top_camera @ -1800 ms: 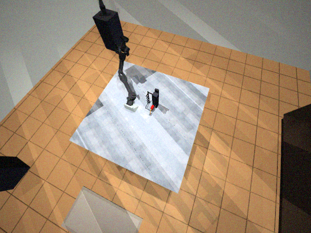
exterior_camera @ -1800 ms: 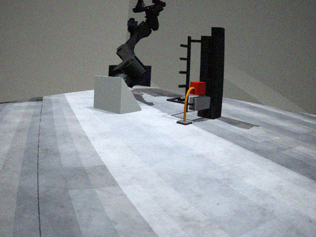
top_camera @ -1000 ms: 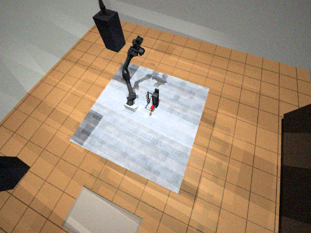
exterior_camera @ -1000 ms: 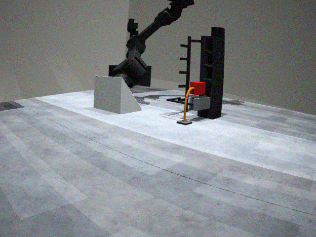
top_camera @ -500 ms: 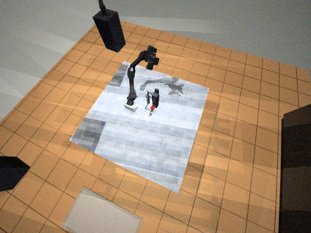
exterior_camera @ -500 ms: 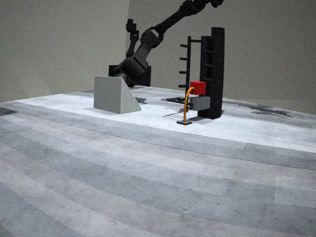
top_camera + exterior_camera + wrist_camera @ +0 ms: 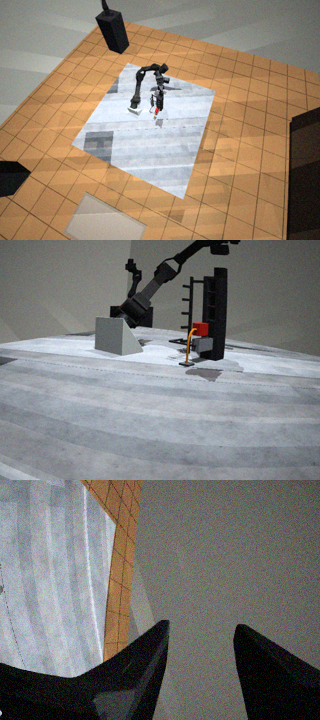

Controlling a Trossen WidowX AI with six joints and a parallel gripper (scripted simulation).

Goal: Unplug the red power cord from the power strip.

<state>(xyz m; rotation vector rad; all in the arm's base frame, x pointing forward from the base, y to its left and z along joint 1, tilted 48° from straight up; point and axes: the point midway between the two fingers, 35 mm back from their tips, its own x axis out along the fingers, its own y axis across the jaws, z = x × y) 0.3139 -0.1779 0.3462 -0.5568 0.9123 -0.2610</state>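
My gripper tip is 50 mm past the red plug, 20 mm to the left of it and 330 mm above it. Also, from my gripper tip: grey anchor plate: 50 mm behind, 90 mm to the right, 430 mm below.
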